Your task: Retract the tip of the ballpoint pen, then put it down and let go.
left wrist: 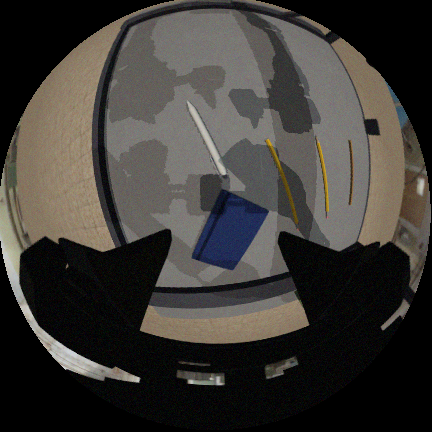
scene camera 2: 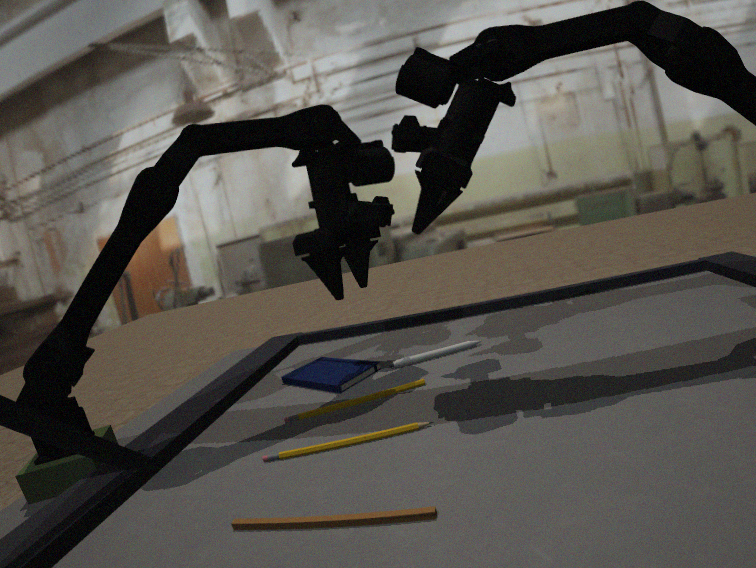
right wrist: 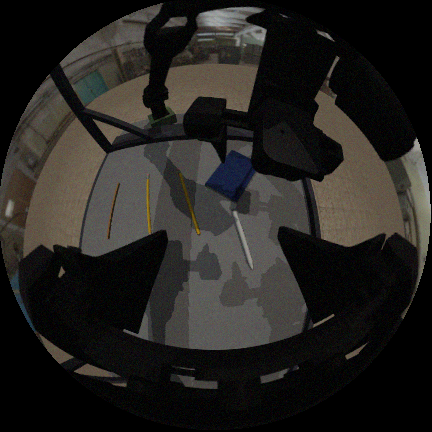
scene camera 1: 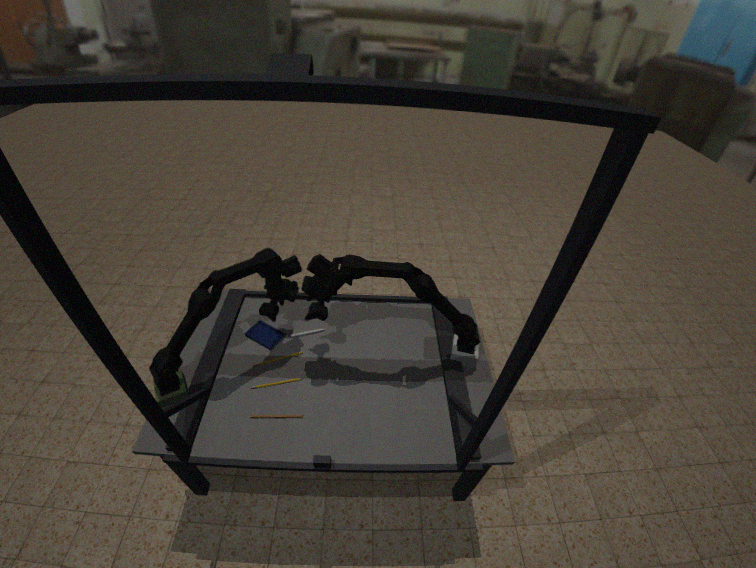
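A white ballpoint pen lies flat on the grey table, its blunt end close to a blue book. The views do not show whether the writing tip is out. My left gripper is open and empty, above the table near the book. My right gripper is open and empty, above the table; its fingers overlap in scene camera 2.
Two yellow pencils and a brown stick lie in front of the pen in scene camera 2. A dark frame post rises at the table's right side in scene camera 1. The two wrists are close together.
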